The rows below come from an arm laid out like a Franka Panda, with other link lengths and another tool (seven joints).
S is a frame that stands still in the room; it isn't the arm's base.
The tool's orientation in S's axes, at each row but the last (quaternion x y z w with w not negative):
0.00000 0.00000 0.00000 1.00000
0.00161 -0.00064 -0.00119 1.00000
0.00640 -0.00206 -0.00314 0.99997
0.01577 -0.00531 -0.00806 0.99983
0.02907 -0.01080 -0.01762 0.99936
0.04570 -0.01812 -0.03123 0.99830
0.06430 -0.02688 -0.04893 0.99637
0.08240 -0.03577 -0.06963 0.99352
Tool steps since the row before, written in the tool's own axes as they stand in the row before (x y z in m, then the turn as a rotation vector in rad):
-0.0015 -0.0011 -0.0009 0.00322 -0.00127 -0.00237
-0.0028 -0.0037 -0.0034 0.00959 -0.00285 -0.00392
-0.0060 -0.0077 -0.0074 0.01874 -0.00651 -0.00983
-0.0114 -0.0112 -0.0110 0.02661 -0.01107 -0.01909
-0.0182 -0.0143 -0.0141 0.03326 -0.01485 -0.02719
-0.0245 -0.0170 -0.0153 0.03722 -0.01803 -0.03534
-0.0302 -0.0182 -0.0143 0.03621 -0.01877 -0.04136
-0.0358 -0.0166 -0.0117 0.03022 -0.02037 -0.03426
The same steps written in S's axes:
-0.0015 -0.0011 -0.0009 0.00322 -0.00127 -0.00237
-0.0028 -0.0037 -0.0034 0.00959 -0.00286 -0.00392
-0.0060 -0.0076 -0.0075 0.01874 -0.00650 -0.00984
-0.0115 -0.0107 -0.0115 0.02664 -0.01090 -0.01915
-0.0184 -0.0128 -0.0153 0.03333 -0.01444 -0.02732
-0.0249 -0.0139 -0.0176 0.03741 -0.01712 -0.03559
-0.0309 -0.0131 -0.0180 0.03669 -0.01699 -0.04170
-0.0366 -0.0092 -0.0164 0.02998 -0.01882 -0.03534

